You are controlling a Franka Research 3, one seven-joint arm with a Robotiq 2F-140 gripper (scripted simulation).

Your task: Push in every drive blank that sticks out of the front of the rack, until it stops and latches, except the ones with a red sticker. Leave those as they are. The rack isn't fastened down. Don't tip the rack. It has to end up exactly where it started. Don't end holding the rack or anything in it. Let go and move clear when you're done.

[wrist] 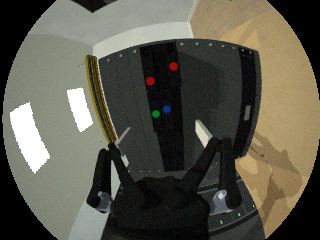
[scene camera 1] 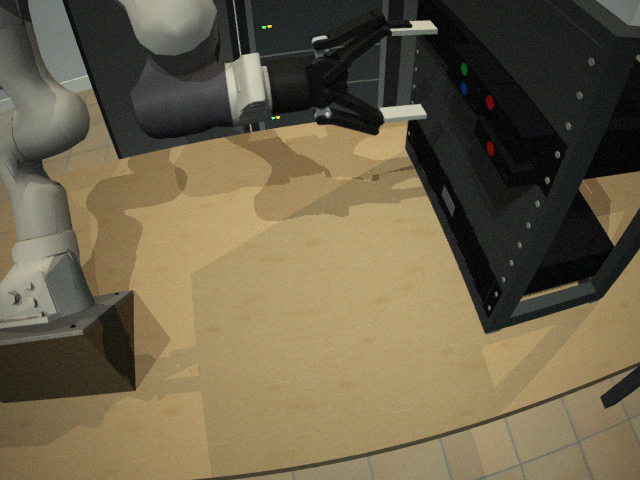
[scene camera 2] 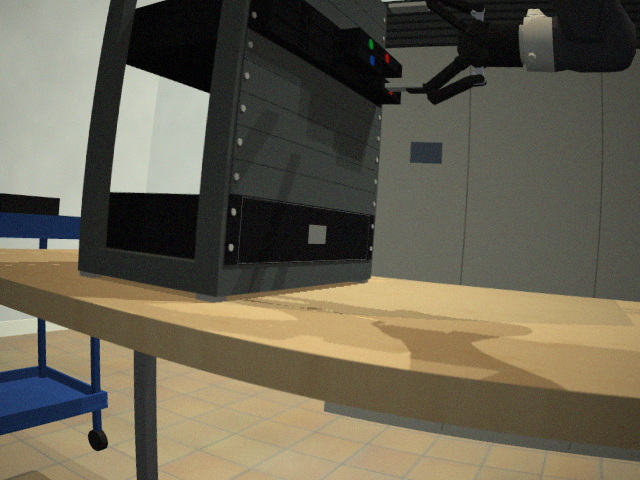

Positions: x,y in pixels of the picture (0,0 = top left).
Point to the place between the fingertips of my gripper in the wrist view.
At 163,129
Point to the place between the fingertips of my gripper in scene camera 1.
428,71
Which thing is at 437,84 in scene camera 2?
My gripper.
